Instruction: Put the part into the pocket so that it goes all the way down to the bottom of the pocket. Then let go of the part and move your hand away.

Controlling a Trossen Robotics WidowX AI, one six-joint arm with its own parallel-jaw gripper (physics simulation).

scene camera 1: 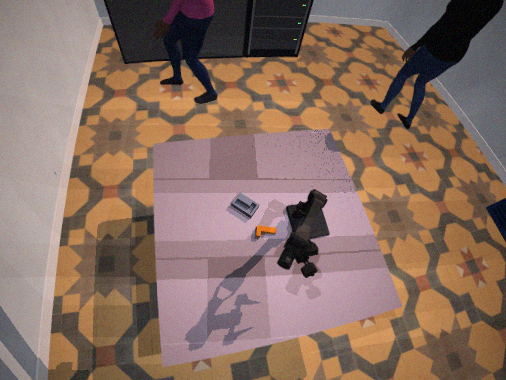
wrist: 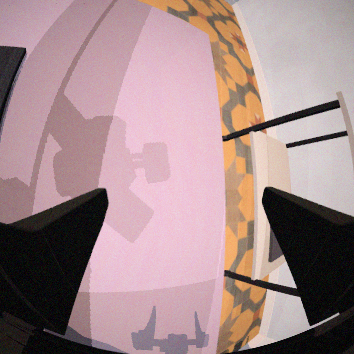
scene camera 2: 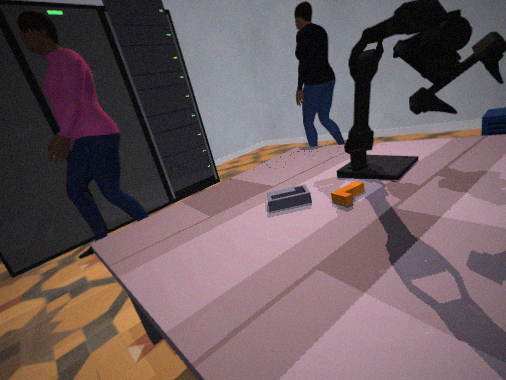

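Where they show: gripper, fingertip midpoint: (wrist: 186,195) (scene camera 2: 477,98); arm's base, origin of the base link: (scene camera 1: 300,212) (scene camera 2: 358,166).
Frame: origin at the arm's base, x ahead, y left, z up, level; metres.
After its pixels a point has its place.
Note:
The orange L-shaped part (scene camera 1: 267,230) @[x 0.233, y 0.035, z 0.006 m] (scene camera 2: 344,196) @[x 0.299, y 0.035, z 0.005 m] lies flat on the table between the arm's base and the grey block. The grey block (scene camera 1: 244,206) @[x 0.297, y -0.157, z -0.018 m] (scene camera 2: 290,202) @[x 0.328, y -0.132, z -0.007 m] has a narrow, dark, L-shaped pocket in its top and stands a short way from the part, apart from it. My gripper (scene camera 1: 298,270) (scene camera 2: 478,97) @[x 0.180, y 0.326, z 0.205 m] (wrist: 186,195) @[x 0.180, y 0.326, z 0.205 m] is open and empty. It hangs high above the table, on the other side of the part from the block and well away from both. Neither the part nor the block shows in the wrist view.
The arm's black base plate (scene camera 1: 322,229) @[x -0.085, y 0.141, z -0.008 m] (scene camera 2: 382,172) @[x 0.066, y 0.094, z -0.007 m] stands on the pink table (scene camera 1: 180,215) @[x 0.668, y -0.227, z -0.024 m] (scene camera 2: 210,270) @[x 0.677, y -0.172, z -0.024 m] (wrist: 170,90) @[x -0.031, y 0.504, z -0.024 m] close to the part. Arm shadows cross the table. Two people (scene camera 1: 189,45) (scene camera 2: 316,55) and dark cabinets (scene camera 1: 145,35) (scene camera 2: 30,150) stand beyond the table's edges.

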